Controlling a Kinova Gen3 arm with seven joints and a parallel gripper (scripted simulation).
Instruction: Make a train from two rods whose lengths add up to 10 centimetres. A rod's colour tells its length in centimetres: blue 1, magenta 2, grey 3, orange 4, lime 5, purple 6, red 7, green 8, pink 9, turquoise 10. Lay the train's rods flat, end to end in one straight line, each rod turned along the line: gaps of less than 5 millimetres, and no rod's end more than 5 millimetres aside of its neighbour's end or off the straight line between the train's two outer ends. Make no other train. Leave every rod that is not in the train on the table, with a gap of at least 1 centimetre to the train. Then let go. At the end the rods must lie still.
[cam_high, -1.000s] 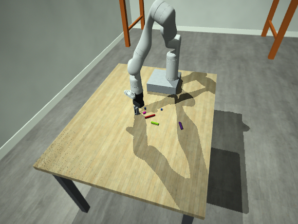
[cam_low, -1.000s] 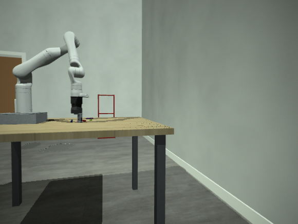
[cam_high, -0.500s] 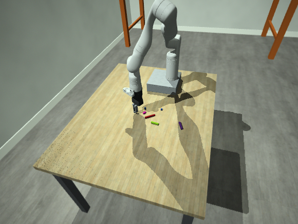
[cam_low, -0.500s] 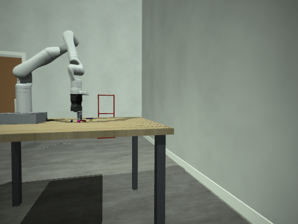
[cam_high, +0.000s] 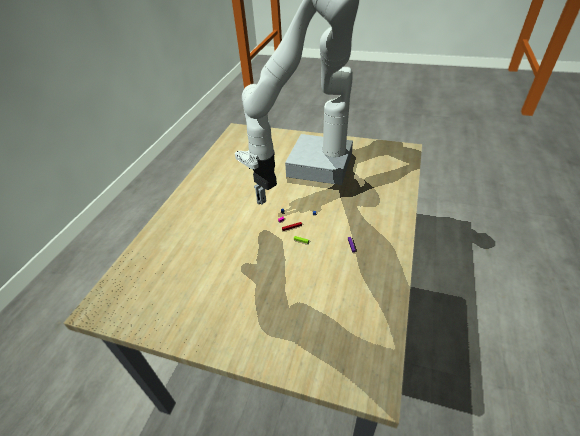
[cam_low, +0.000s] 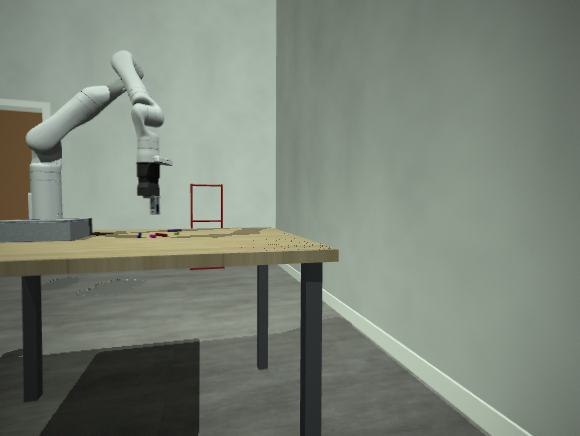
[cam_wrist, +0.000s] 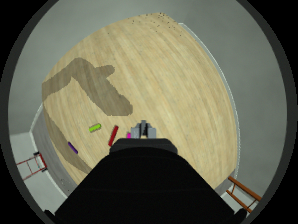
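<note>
Right now my hand is 310 mm to the right of the purple rod, 100 mm above it and 60 mm short of it. The rest, counted from my hand: grey rod: 10 mm below; magenta rod: 100 mm below, 60 mm to the left, 10 mm behind; red rod: 100 mm to the left, 100 mm below, 10 mm ahead.
</note>
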